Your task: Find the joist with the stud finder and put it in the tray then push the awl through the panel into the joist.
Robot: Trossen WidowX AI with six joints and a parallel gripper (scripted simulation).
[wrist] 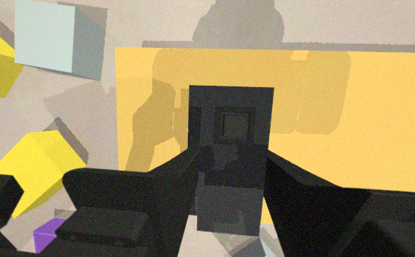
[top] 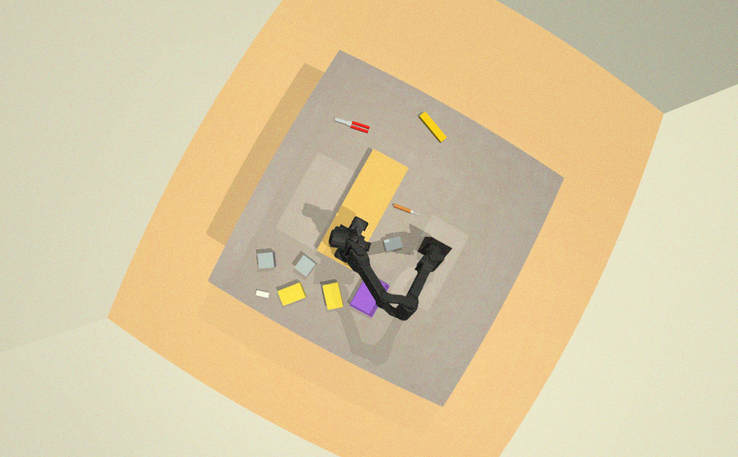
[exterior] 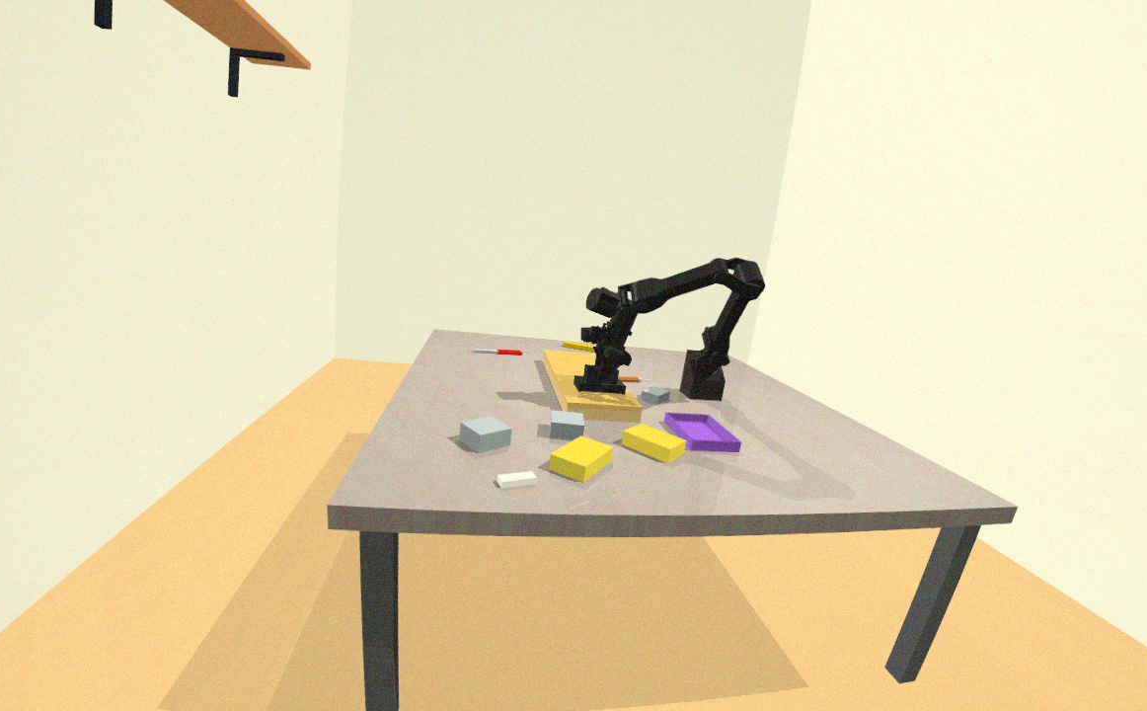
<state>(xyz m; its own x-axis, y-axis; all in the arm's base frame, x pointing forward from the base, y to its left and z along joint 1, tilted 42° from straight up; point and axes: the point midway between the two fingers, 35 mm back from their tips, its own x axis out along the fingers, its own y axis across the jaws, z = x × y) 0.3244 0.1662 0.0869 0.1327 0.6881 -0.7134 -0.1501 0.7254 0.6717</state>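
Now: gripper tip 24 cm past the purple tray, 15 cm to the right of it and 5 cm above it. The rest, counted from my gripper tip: stud finder (1 cm ahead, 2 cm above); then awl (15 cm behind, 26 cm to the right, 6 cm below); then white piece (16 cm ahead, 45 cm to the left, 6 cm below).
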